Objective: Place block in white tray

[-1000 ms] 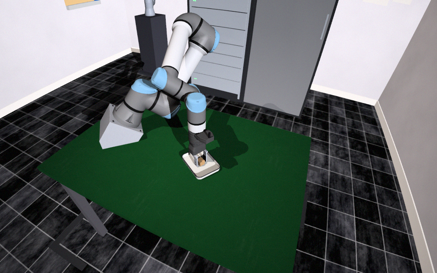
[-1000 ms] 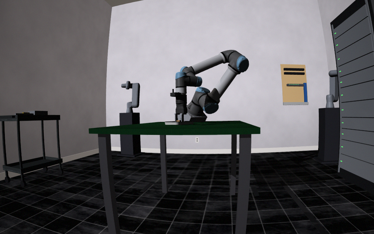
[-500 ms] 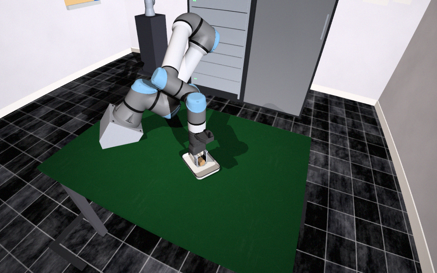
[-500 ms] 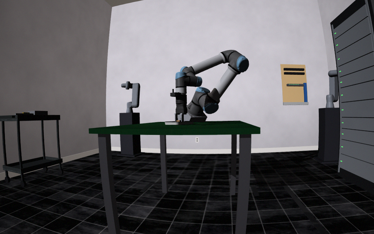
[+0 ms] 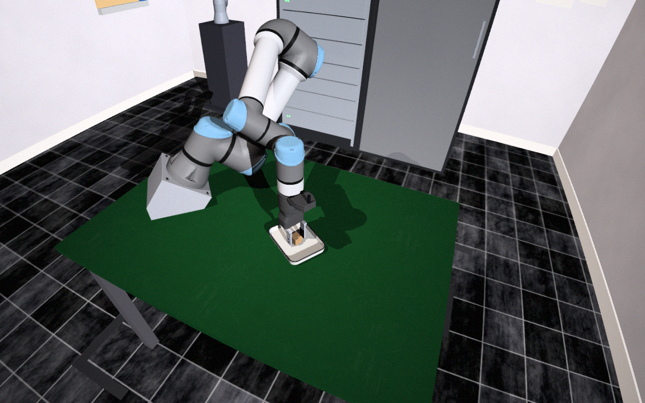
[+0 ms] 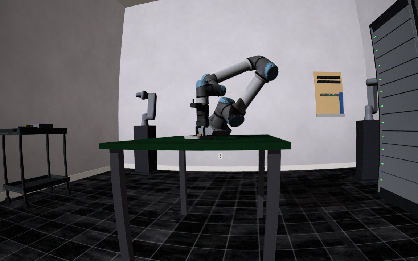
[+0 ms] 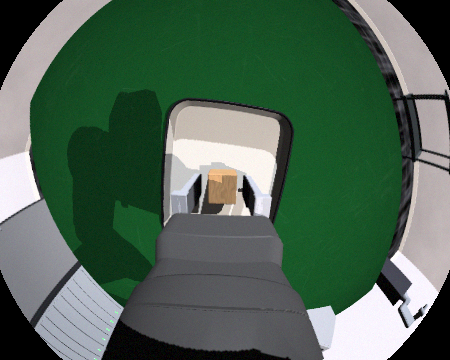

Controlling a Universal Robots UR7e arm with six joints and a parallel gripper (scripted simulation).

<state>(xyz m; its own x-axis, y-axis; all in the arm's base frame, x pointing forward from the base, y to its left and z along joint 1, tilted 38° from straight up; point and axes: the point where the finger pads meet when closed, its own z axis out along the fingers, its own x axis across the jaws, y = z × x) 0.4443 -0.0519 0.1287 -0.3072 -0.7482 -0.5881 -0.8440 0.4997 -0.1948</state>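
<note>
The block is 1 cm below my hand. Also, from my hand: white tray: 1 cm below.
</note>
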